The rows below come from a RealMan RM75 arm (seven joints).
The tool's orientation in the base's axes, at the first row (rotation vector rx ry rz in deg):
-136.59 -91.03 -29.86
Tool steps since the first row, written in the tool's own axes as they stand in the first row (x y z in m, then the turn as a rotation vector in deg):
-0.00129 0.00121 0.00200 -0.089 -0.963 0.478
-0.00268 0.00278 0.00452 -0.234 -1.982 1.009
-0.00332 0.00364 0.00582 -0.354 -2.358 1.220
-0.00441 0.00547 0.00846 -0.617 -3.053 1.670
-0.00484 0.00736 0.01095 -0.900 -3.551 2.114
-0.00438 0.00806 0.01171 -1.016 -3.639 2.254
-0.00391 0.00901 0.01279 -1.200 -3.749 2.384
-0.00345 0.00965 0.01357 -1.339 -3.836 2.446
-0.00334 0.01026 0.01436 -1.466 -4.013 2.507
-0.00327 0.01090 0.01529 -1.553 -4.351 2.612
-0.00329 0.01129 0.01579 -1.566 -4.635 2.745
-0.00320 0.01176 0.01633 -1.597 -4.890 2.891
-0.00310 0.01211 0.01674 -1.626 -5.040 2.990
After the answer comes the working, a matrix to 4 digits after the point.
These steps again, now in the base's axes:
0.00100 -0.00079 -0.00235 -0.841 0.478 -0.478
0.00237 -0.00161 -0.00521 -1.743 0.951 -1.028
0.00316 -0.00199 -0.00665 -2.097 1.075 -1.272
0.00490 -0.00261 -0.00949 -2.756 1.293 -1.795
0.00691 -0.00276 -0.01192 -3.241 1.416 -2.319
0.00784 -0.00236 -0.01242 -3.340 1.405 -2.495
0.00906 -0.00192 -0.01321 -3.484 1.343 -2.690
0.00994 -0.00148 -0.01372 -3.602 1.283 -2.805
0.01067 -0.00133 -0.01439 -3.800 1.267 -2.914
0.01143 -0.00116 -0.01520 -4.125 1.365 -3.048
0.01187 -0.00114 -0.01567 -4.369 1.514 -3.176
0.01242 -0.00104 -0.01612 -4.591 1.642 -3.323
0.01285 -0.00094 -0.01645 -4.724 1.713 -3.427

The tool's axes in the first row as the columns of a matrix, in the base's axes (rounded; the answer above uses it unrounded):
0.3492 0.9224 0.1650
0.8409 -0.3861 0.3792
0.4134 0.0063 -0.9105

